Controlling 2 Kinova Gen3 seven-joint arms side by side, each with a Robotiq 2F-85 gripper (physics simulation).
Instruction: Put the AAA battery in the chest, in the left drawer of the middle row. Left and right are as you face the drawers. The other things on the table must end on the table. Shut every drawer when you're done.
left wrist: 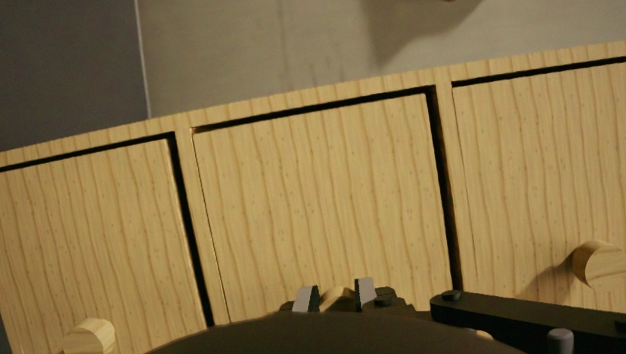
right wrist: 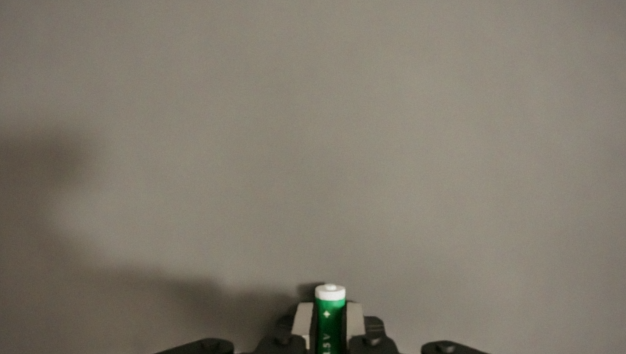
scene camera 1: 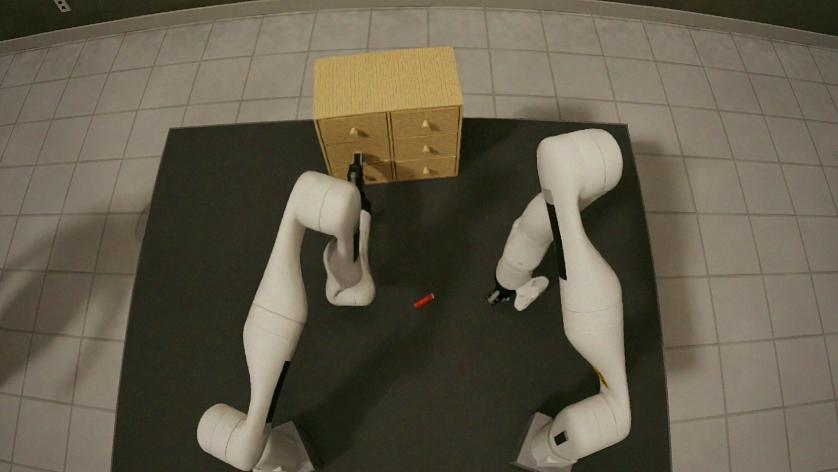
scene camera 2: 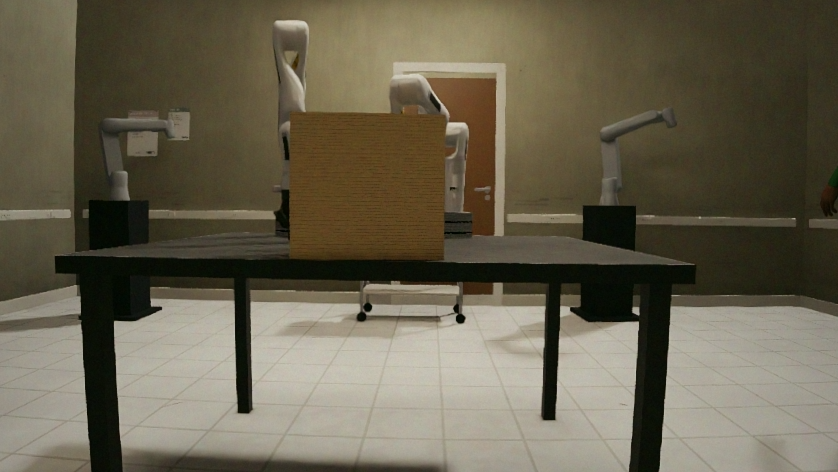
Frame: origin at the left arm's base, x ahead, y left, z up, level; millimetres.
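Seen in the pictures: left gripper, fingertip midpoint: (left wrist: 340, 307) (scene camera 1: 358, 155); right gripper, fingertip midpoint: (right wrist: 330, 328) (scene camera 1: 503, 295); left arm's base at its link origin: (scene camera 1: 278, 454) (scene camera 2: 450, 211); right arm's base at its link origin: (scene camera 1: 551, 446).
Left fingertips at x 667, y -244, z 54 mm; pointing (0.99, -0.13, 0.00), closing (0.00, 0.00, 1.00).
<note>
Offsets run from my left fingertips to a thing's middle. "pt": to the spot under its first point. Level surfaces: height alone.
The wooden chest @[83 mm right, 94 mm ahead, 2 mm up] (scene camera 1: 387, 82) (scene camera 2: 366, 187) stands at the table's back; its drawer fronts look shut. My left gripper (scene camera 1: 357, 157) (left wrist: 340, 307) is at the left drawer of the middle row @[pt 40 mm right, 6 mm ahead, 11 mm down] (scene camera 1: 375, 153) (left wrist: 325, 200), shut on its round knob @[pt 9 mm left, 11 mm back, 1 mm up] (left wrist: 338, 296). My right gripper (scene camera 1: 491, 299) (right wrist: 330, 328) is low over the table, right of centre in scene camera 1, shut on a green battery @[297 mm right, 334 mm back, 147 mm down] (right wrist: 330, 312) with a white end and "1.5 V" marking. That battery's lower part is out of view in the right wrist view. It is hidden in scene camera 1.
A small red cylinder @[111 mm right, 327 mm back, 145 mm down] (scene camera 1: 423, 300) lies on the dark table @[152 mm down] (scene camera 1: 199, 234) (scene camera 2: 527, 250), between the two arms. The knobs of the neighbouring drawers (left wrist: 90, 336) (left wrist: 600, 265) stick out on both sides of my left gripper. The chest hides much of both arms in scene camera 2.
</note>
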